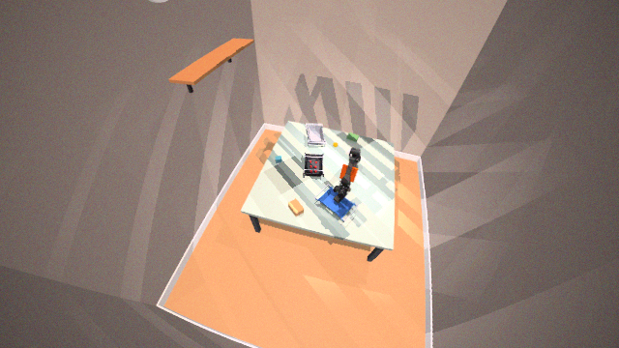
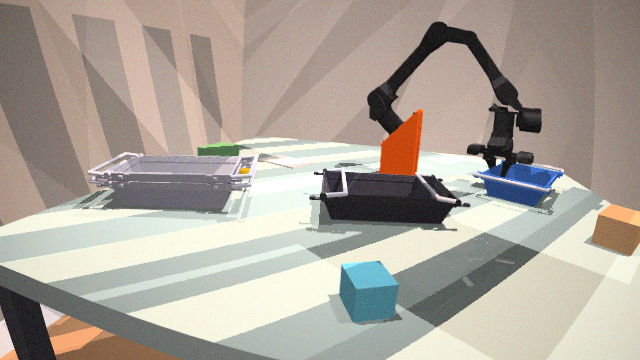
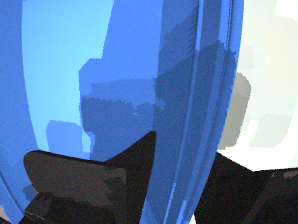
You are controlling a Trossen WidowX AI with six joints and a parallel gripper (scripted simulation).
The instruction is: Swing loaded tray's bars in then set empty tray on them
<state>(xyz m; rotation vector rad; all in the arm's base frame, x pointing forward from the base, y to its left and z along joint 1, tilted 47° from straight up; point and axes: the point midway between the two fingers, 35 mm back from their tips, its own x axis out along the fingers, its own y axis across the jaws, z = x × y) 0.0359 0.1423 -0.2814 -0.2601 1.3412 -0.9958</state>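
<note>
Right now the blue tray is 3 cm ahead of my gripper tip, 6 cm to the left of it and 3 cm above it. From my gripper tip the other things lie so: orange block (35 cm ahead, 20 cm to the left, 2 cm above); then green block (1 cm ahead, 87 cm to the right, 1 cm above); then cyan cube (68 cm ahead, 28 cm to the right, 1 cm above).
</note>
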